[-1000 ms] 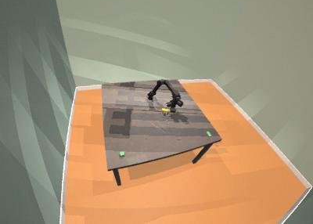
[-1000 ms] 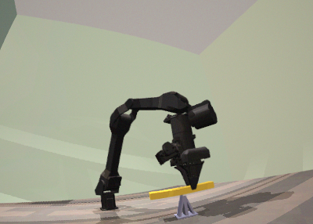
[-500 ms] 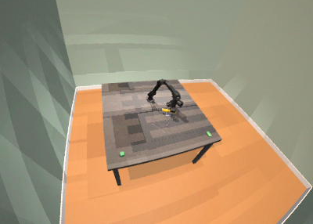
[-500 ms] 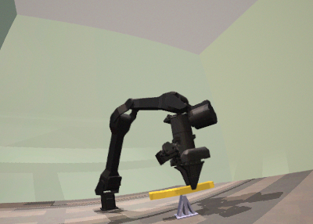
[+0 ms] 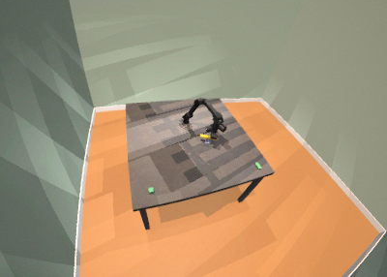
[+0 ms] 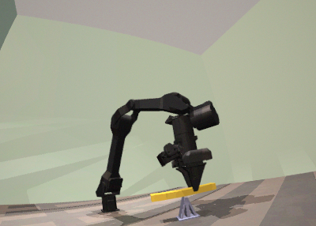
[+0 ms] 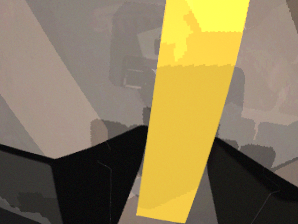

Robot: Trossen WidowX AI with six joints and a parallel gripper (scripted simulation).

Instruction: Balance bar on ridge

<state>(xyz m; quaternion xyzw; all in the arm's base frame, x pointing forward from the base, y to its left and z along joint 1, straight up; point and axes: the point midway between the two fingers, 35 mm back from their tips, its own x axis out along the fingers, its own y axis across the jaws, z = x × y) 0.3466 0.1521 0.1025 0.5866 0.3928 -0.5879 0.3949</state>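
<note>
The yellow bar lies 3 cm to the right of my gripper tip and 1 cm behind it. Round my gripper tip: small grey ridge stand: 4 cm below, 2 cm to the right, 1 cm behind.
</note>
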